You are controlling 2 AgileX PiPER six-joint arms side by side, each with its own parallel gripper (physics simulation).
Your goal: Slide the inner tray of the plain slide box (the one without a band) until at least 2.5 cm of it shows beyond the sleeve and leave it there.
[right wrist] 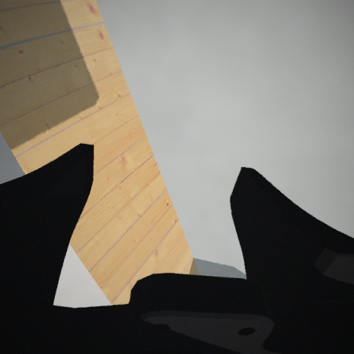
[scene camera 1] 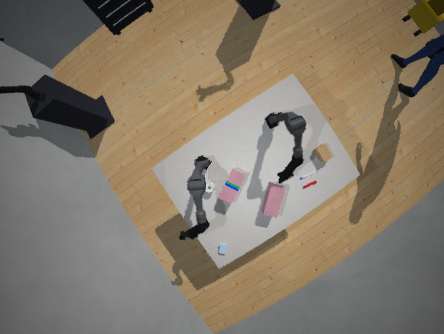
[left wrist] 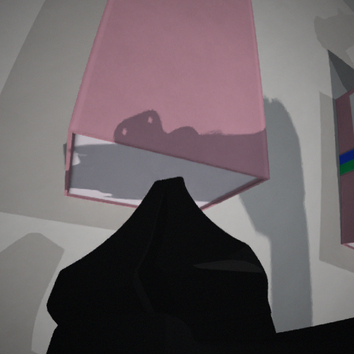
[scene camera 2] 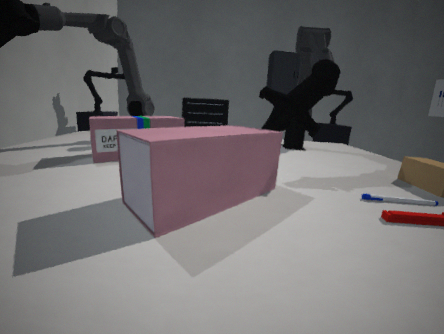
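Note:
The plain pink slide box [scene camera 1: 274,199] [scene camera 2: 215,170] [left wrist: 180,65] lies flat on the white table. Its inner tray's pale end face [scene camera 2: 137,175] shows in the sleeve's opening, about flush; the opposite pale end face [left wrist: 135,164] shows in the left wrist view, shaded. No tray length is visible beyond the sleeve. My left gripper [scene camera 1: 281,179] [left wrist: 172,195] is shut and empty, its tips in front of and above that opposite end; I cannot tell whether they touch it. My right gripper [scene camera 1: 183,236] [right wrist: 166,173] is open and empty, by the table's left edge, away from the boxes.
The banded pink box [scene camera 1: 238,177] [scene camera 2: 167,121] [left wrist: 345,205] lies left of the plain box. A tan block [scene camera 1: 323,153] [scene camera 2: 425,174], a blue-and-white pen [scene camera 1: 309,175] [scene camera 2: 400,200] and a red object [scene camera 1: 310,184] [scene camera 2: 415,218] lie to the right. A light-blue item [scene camera 1: 223,248] lies near the front corner.

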